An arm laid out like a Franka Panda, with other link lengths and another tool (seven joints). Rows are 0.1 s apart.
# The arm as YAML. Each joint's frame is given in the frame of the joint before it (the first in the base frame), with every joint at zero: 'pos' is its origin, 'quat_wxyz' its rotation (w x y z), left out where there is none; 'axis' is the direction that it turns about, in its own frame. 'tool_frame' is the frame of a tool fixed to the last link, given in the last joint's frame.
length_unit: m
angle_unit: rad
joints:
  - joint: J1
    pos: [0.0, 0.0, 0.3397]
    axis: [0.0, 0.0, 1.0]
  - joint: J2
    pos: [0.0, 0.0, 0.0]
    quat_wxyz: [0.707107, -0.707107, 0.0, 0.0]
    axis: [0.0, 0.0, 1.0]
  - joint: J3
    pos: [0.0, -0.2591, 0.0]
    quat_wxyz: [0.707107, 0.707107, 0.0, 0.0]
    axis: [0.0, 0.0, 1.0]
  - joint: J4
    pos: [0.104, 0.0, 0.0]
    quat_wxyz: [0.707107, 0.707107, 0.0, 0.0]
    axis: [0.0, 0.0, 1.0]
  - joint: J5
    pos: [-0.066, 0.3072, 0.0]
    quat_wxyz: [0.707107, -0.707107, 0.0, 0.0]
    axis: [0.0, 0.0, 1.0]
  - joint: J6
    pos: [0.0, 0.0, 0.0]
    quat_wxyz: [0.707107, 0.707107, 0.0, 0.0]
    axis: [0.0, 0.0, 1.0]
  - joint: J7
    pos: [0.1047, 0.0, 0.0]
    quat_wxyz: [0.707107, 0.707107, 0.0, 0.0]
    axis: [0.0, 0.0, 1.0]
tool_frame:
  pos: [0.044, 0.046, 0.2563]
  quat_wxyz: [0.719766, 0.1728, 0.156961, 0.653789]
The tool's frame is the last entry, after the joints.
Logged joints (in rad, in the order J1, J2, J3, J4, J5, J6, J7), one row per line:
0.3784, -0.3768, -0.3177, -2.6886, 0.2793, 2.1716, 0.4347
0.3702, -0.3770, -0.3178, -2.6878, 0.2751, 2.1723, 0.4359
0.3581, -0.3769, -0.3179, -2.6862, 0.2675, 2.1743, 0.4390
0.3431, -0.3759, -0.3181, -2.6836, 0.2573, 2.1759, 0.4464
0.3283, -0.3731, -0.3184, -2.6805, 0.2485, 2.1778, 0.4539
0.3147, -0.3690, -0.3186, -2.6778, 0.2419, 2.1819, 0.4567
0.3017, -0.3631, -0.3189, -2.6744, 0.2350, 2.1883, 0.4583
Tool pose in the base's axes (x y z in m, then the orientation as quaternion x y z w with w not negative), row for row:
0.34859, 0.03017, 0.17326, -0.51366, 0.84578, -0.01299, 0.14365
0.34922, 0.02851, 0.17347, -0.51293, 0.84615, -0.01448, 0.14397
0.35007, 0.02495, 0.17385, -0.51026, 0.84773, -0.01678, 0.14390
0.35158, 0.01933, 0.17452, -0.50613, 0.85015, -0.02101, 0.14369
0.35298, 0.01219, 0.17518, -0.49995, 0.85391, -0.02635, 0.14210
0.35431, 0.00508, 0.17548, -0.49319, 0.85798, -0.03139, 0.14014
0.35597, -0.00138, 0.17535, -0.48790, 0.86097, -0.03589, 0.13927
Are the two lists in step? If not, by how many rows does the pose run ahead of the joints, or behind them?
The pose runs 1 row behind the joints: the pose in row i belongs to the joints in row i - 1.
